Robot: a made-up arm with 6 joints. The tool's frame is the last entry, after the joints.
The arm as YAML. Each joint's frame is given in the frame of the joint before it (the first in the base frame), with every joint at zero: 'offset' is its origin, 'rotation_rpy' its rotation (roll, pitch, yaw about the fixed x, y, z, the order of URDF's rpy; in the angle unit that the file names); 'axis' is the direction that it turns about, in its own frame. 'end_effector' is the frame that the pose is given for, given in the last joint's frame.
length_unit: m
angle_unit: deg
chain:
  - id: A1
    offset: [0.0, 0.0, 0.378]
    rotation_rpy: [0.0, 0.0, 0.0]
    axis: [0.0, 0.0, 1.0]
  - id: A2
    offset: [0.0, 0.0, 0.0]
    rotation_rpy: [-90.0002, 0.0, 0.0]
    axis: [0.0, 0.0, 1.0]
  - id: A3
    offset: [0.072, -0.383, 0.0]
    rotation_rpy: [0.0, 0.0, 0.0]
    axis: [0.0, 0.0, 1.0]
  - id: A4
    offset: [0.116, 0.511, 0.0]
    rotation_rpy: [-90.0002, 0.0, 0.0]
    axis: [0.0, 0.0, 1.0]
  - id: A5
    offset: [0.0, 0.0, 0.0]
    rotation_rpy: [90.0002, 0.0, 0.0]
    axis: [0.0, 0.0, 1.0]
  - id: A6
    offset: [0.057, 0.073, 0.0]
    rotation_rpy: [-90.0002, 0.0, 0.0]
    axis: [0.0, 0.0, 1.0]
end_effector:
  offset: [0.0, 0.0, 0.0]
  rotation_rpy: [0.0, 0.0, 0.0]
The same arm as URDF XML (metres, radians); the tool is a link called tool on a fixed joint. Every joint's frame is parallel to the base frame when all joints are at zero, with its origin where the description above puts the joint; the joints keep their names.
<robot name="arm">
<joint name="tool_joint" type="fixed"><parent link="link6"/><child link="tool"/><origin xyz="0 0 0" rpy="3.1416 0 0"/></joint>
<joint name="A6" type="continuous"><parent link="link5"/><child link="link6"/><origin xyz="0.057 0 -0.073" rpy="0 0 0"/><axis xyz="0 0 -1"/></joint>
<joint name="A5" type="continuous"><parent link="link4"/><child link="link5"/><origin xyz="0 0 0" rpy="0 0 0"/><axis xyz="0 1 0"/></joint>
<joint name="A4" type="continuous"><parent link="link3"/><child link="link4"/><origin xyz="0.116 0 -0.511" rpy="0 0 0"/><axis xyz="0 0 -1"/></joint>
<joint name="A3" type="continuous"><parent link="link2"/><child link="link3"/><origin xyz="0.072 0 0.383" rpy="0 0 0"/><axis xyz="0 1 0"/></joint>
<joint name="A2" type="continuous"><parent link="link1"/><child link="link2"/><origin xyz="0 0 0" rpy="0 0 0"/><axis xyz="0 1 0"/></joint>
<joint name="A1" type="continuous"><parent link="base_link"/><child link="link1"/><origin xyz="0 0 0.378" rpy="0 0 0"/><axis xyz="0 0 1"/></joint>
<link name="base_link"/>
<link name="link1"/>
<link name="link2"/>
<link name="link3"/>
<link name="link4"/>
<link name="link5"/>
<link name="link6"/>
<link name="tool"/>
</robot>

